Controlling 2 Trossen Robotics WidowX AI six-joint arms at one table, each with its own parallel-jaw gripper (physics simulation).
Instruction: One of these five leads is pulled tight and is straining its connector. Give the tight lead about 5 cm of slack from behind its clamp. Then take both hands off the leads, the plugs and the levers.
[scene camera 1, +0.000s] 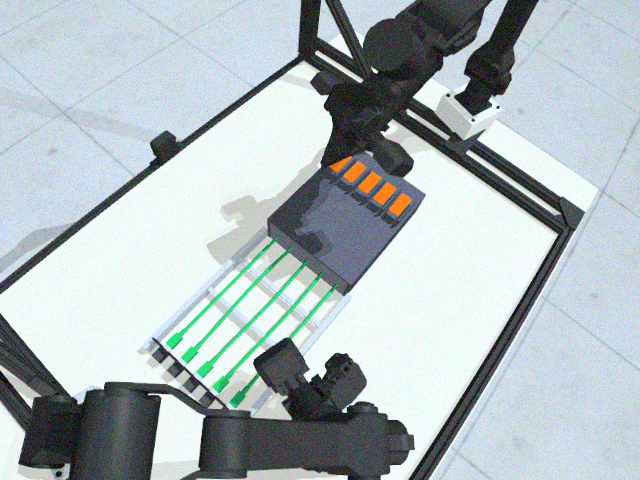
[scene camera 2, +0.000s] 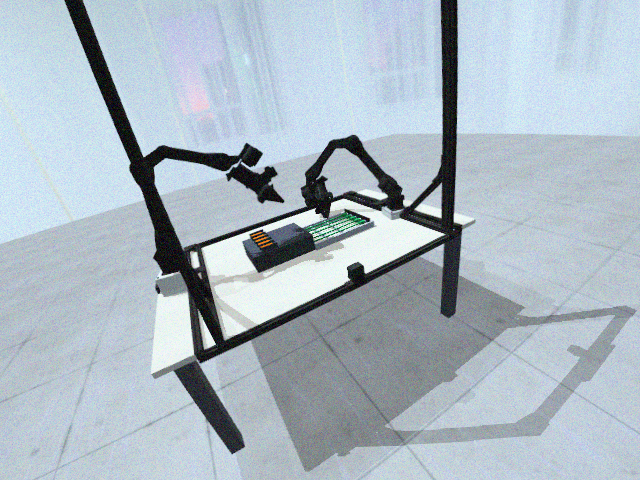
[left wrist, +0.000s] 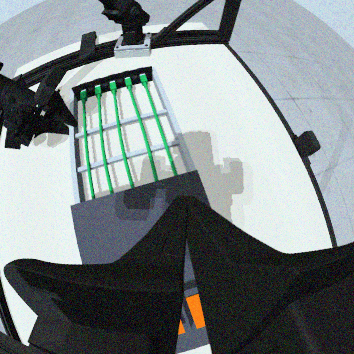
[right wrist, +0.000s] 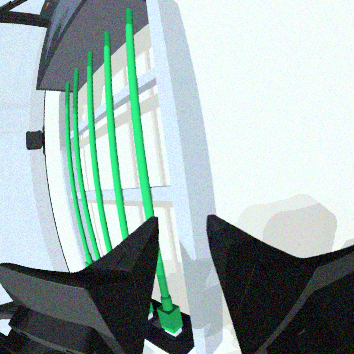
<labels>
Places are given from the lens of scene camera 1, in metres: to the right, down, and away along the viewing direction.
my left gripper (scene camera 1: 323, 165): 0.01, -0.11, 0.61
my right gripper (scene camera 1: 285, 367): -0.06, 0.21, 0.66
</labels>
